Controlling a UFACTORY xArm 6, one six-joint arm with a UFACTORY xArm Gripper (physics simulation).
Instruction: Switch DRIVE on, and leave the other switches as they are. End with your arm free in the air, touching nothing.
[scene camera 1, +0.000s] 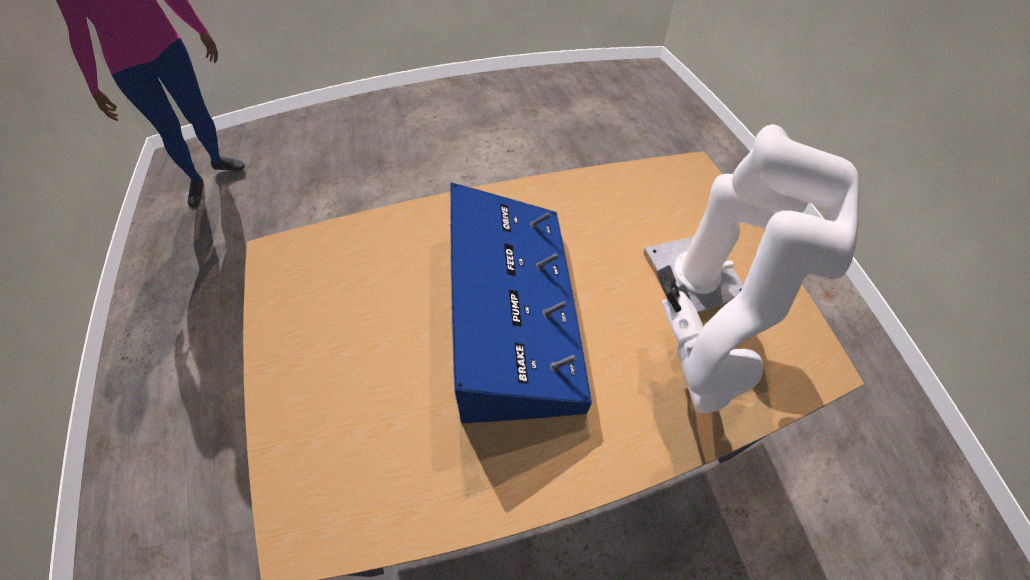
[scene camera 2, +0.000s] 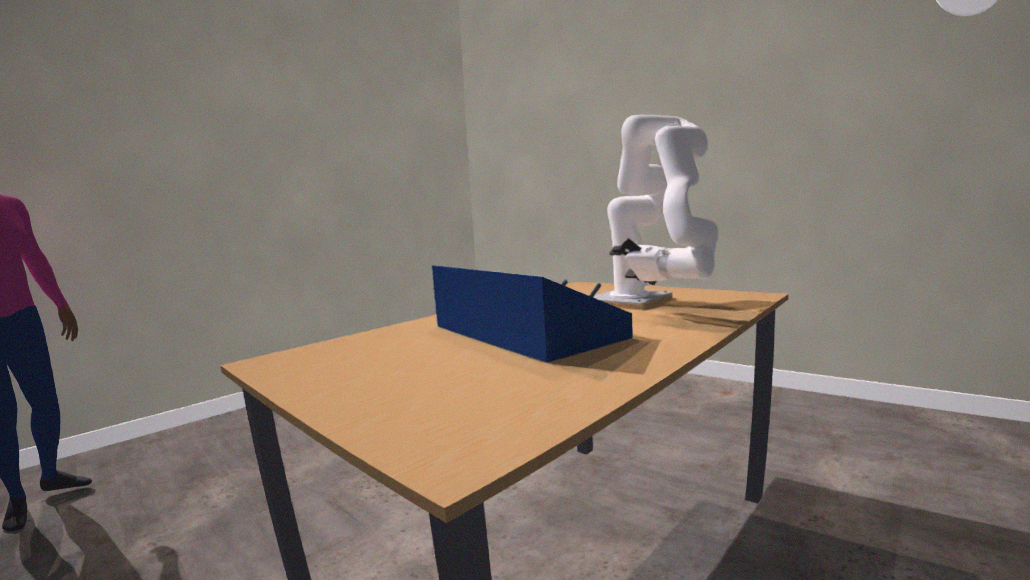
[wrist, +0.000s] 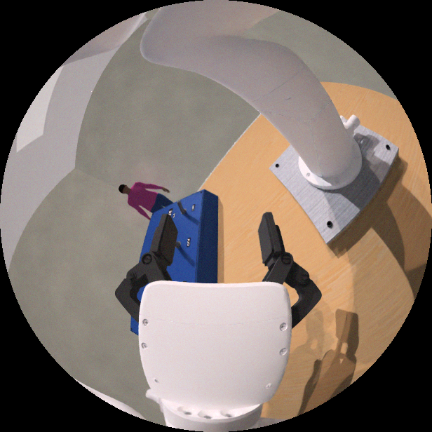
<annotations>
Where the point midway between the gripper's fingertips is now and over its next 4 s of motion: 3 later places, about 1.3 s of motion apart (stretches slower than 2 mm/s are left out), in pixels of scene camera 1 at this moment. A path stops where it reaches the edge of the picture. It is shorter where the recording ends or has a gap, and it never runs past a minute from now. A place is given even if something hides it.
My gripper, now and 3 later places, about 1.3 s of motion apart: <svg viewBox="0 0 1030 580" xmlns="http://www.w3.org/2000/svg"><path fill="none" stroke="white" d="M671 278L671 281L625 245L568 214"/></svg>
</annotations>
